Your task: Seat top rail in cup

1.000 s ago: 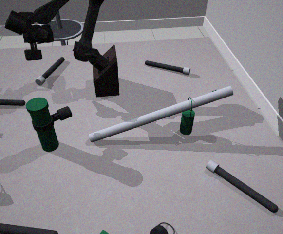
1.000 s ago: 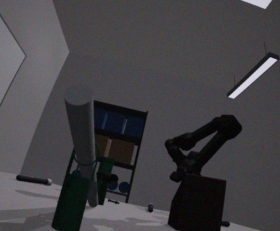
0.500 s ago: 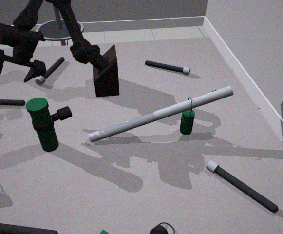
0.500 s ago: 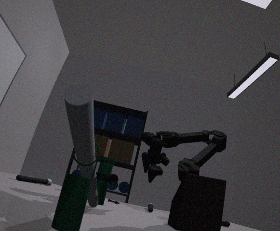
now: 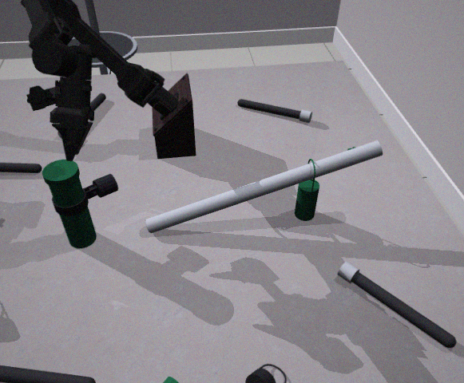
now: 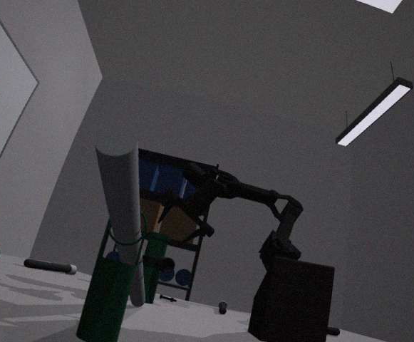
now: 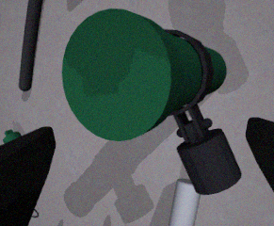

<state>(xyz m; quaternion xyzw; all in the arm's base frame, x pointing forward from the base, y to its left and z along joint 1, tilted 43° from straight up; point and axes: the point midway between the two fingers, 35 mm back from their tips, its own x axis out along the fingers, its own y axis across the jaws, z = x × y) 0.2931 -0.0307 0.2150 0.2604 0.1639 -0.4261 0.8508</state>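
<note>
My gripper tip is now 1 cm past the dark rail-end cup, 4 cm to the right of it and 9 cm above it. From my gripper tip the other things lie so: small bolt (1 cm behind, 24 cm to the right, 20 cm below); then small green post (2 cm behind, 50 cm to the left, 11 cm below).
</note>
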